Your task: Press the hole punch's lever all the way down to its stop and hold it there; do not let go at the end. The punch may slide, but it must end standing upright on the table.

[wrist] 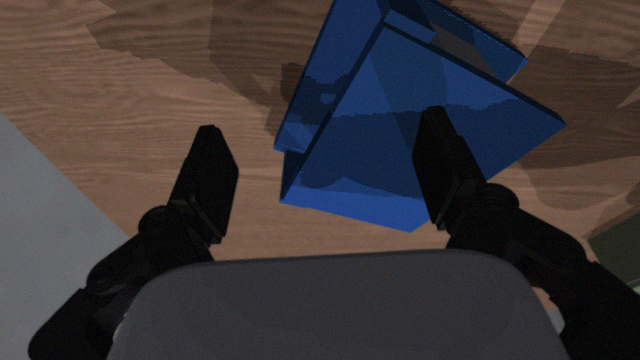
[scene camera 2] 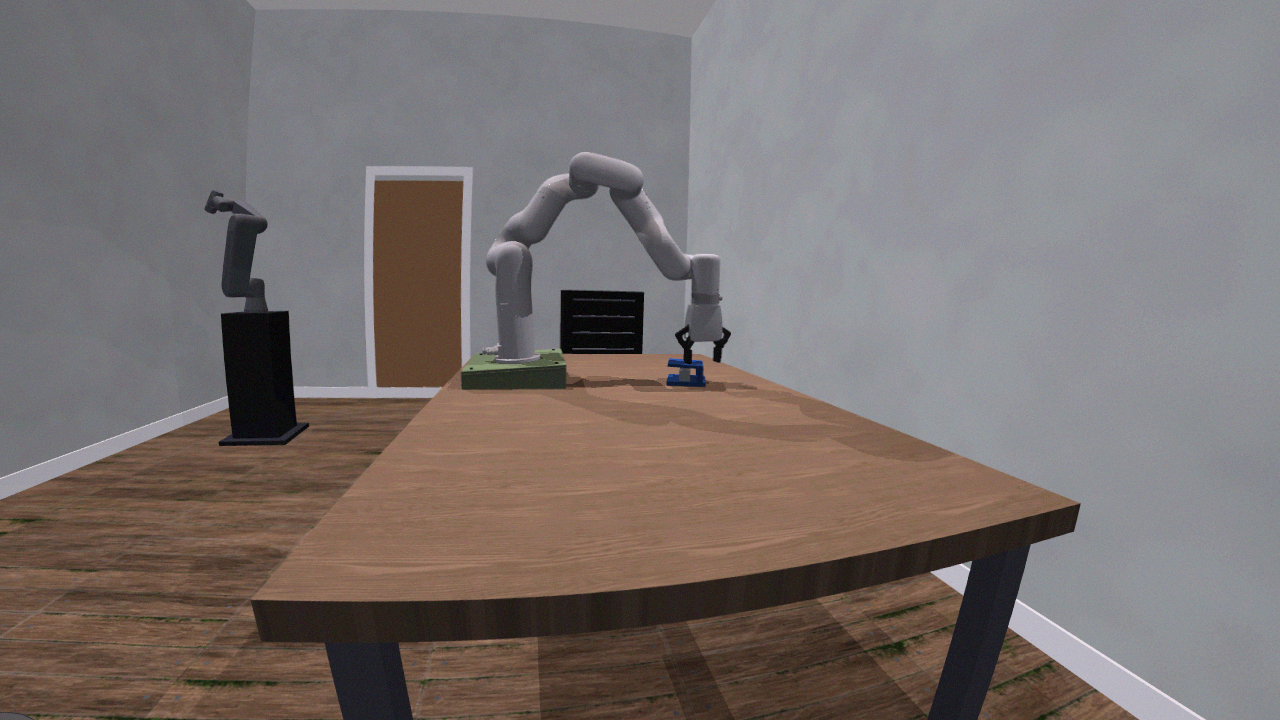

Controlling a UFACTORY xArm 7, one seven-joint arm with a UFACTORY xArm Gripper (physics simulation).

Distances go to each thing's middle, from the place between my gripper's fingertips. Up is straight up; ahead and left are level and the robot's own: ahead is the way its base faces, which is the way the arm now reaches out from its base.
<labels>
My hand is 4 cm past the blue punch lever [wrist: 358, 165], 2 cm to the right of it and 2 cm above it.
</labels>
